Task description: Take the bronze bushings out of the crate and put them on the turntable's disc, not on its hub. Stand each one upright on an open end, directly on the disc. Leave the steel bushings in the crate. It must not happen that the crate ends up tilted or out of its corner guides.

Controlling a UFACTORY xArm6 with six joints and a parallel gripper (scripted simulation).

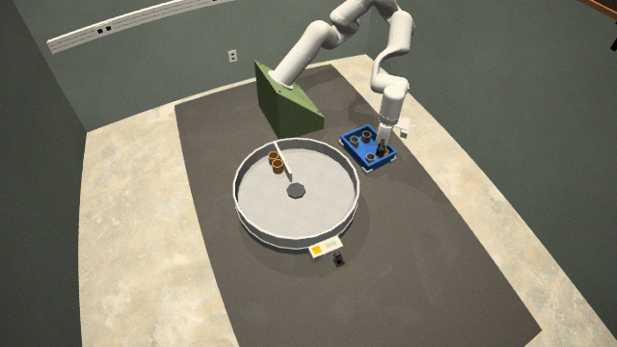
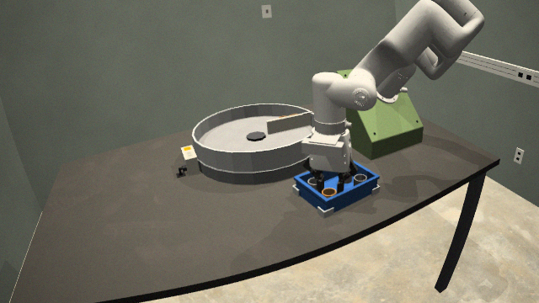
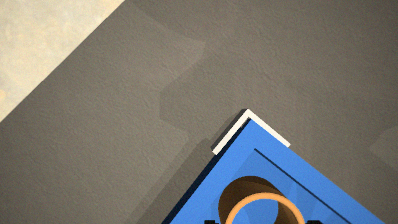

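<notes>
The blue crate is 40 mm to the right of my hand, 40 mm behind it and 30 mm below it. Also, from my hand: grey turntable disc (370 mm to the right, 110 mm ahead).
</notes>
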